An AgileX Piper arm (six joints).
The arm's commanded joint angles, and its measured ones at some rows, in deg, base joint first. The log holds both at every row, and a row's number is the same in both.
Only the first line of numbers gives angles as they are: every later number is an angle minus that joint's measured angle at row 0.
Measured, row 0: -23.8 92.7 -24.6 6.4 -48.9 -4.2
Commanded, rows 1 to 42: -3.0 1.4 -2.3 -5.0 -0.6 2.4; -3.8 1.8 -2.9 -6.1 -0.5 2.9; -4.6 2.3 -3.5 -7.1 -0.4 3.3; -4.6 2.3 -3.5 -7.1 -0.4 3.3; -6.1 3.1 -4.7 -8.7 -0.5 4.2; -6.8 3.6 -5.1 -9.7 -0.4 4.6; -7.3 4.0 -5.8 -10.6 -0.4 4.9; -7.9 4.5 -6.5 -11.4 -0.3 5.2; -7.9 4.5 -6.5 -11.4 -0.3 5.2; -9.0 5.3 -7.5 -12.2 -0.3 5.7; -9.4 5.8 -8.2 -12.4 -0.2 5.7; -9.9 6.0 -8.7 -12.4 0.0 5.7; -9.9 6.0 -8.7 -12.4 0.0 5.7; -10.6 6.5 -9.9 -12.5 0.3 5.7; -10.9 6.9 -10.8 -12.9 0.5 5.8; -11.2 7.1 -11.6 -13.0 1.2 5.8; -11.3 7.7 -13.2 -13.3 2.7 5.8; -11.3 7.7 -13.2 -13.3 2.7 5.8; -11.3 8.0 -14.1 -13.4 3.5 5.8; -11.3 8.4 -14.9 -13.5 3.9 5.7; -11.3 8.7 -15.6 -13.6 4.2 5.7; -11.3 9.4 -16.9 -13.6 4.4 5.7; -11.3 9.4 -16.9 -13.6 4.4 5.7; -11.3 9.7 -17.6 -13.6 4.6 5.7; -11.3 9.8 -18.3 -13.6 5.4 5.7; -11.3 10.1 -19.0 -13.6 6.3 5.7; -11.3 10.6 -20.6 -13.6 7.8 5.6; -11.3 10.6 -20.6 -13.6 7.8 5.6; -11.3 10.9 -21.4 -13.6 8.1 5.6; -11.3 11.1 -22.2 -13.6 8.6 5.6; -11.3 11.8 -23.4 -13.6 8.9 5.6; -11.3 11.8 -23.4 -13.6 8.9 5.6; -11.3 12.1 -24.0 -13.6 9.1 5.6; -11.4 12.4 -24.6 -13.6 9.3 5.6; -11.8 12.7 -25.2 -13.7 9.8 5.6; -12.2 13.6 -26.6 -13.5 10.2 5.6; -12.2 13.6 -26.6 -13.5 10.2 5.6; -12.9 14.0 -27.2 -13.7 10.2 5.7; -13.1 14.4 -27.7 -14.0 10.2 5.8; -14.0 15.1 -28.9 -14.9 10.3 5.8; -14.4 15.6 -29.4 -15.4 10.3 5.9; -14.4 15.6 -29.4 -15.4 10.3 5.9
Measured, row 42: -13.2 14.8 -27.7 -13.9 10.3 5.6
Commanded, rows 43 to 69: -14.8 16.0 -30.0 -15.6 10.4 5.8; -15.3 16.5 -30.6 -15.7 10.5 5.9; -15.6 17.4 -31.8 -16.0 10.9 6.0; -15.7 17.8 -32.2 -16.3 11.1 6.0; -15.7 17.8 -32.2 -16.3 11.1 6.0; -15.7 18.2 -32.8 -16.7 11.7 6.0; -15.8 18.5 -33.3 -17.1 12.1 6.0; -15.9 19.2 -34.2 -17.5 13.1 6.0; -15.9 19.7 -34.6 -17.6 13.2 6.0; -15.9 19.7 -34.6 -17.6 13.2 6.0; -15.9 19.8 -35.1 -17.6 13.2 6.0; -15.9 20.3 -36.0 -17.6 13.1 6.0; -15.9 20.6 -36.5 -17.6 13.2 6.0; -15.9 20.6 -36.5 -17.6 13.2 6.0; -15.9 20.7 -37.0 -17.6 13.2 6.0; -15.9 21.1 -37.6 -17.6 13.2 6.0; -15.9 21.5 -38.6 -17.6 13.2 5.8; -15.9 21.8 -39.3 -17.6 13.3 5.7; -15.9 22.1 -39.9 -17.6 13.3 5.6; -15.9 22.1 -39.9 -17.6 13.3 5.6; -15.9 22.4 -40.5 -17.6 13.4 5.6; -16.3 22.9 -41.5 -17.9 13.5 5.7; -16.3 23.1 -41.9 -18.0 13.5 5.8; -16.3 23.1 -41.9 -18.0 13.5 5.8; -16.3 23.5 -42.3 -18.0 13.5 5.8; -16.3 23.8 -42.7 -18.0 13.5 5.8; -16.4 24.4 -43.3 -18.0 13.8 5.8
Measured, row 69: -17.3 23.8 -41.1 -15.1 16.4 5.9
